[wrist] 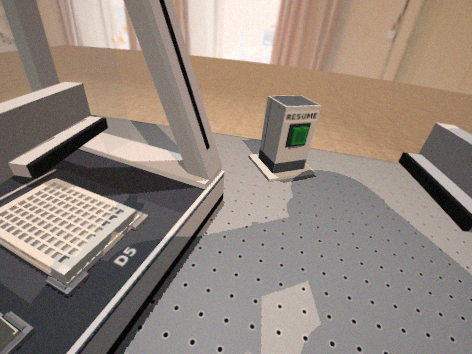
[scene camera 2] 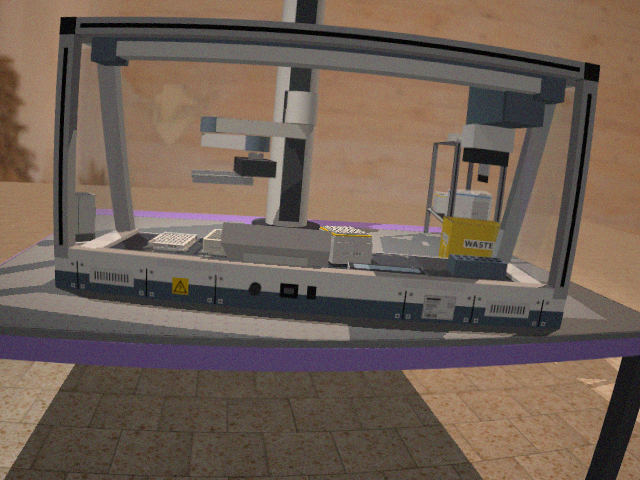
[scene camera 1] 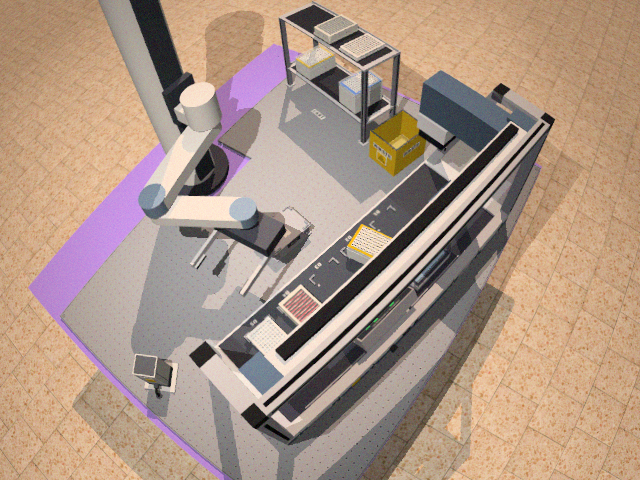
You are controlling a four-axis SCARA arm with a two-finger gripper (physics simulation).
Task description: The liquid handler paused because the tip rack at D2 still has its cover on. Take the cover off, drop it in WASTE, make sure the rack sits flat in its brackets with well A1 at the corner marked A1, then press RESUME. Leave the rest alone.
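Seen in the pictures: gripper, between the fingertips: (wrist: 254,121) (scene camera 2: 191,175) (scene camera 1: 216,280); arm's base, origin of its link: (scene camera 1: 196,172).
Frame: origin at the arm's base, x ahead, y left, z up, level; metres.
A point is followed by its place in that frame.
Note:
The tip rack (scene camera 1: 368,241) (scene camera 2: 351,250) at D2 has a yellow rim and rows of tips on top; no cover shows on it. It looks upright; its A1 corner and exact seating cannot be made out. The yellow WASTE bin (scene camera 1: 393,161) @[x 0.596, y 0.353, z 0.089 m] (scene camera 2: 467,232) holds a pale flat thing, possibly the cover. The RESUME box (scene camera 1: 147,365) @[x 0.426, y -0.614, z 0.143 m] (scene camera 2: 85,214) (wrist: 287,135) @[x 0.421, y -0.582, z 0.094 m] stands at the deck's far end, its green button (wrist: 299,135) @[x 0.401, y -0.586, z 0.095 m] facing the wrist camera. My gripper (scene camera 1: 218,279) @[x 0.459, y -0.314, z 0.209 m] (scene camera 2: 222,177) (wrist: 254,121) @[x 0.459, y -0.314, z 0.209 m] is open and empty, high above the table beside the deck, between rack and box.
A white plate (scene camera 1: 267,335) @[x 0.616, y -0.331, z 0.074 m] (scene camera 2: 173,241) (wrist: 65,220) @[x 0.628, y -0.334, z 0.078 m] sits at D5, a red-striped labware (scene camera 1: 300,304) @[x 0.637, y -0.207, z 0.080 m] at D4. The RG plate (scene camera 1: 296,219) @[x 0.458, y 0.012, z 0.063 m] lies partly behind my gripper. The frame's top beam (scene camera 1: 413,227) @[x 0.857, y -0.082, z 0.523 m] (scene camera 2: 330,32) @[x 0.926, y -0.070, z 0.503 m] spans the deck. A shelf unit (scene camera 1: 364,105) @[x 0.442, y 0.418, z 0.210 m] stands near WASTE.

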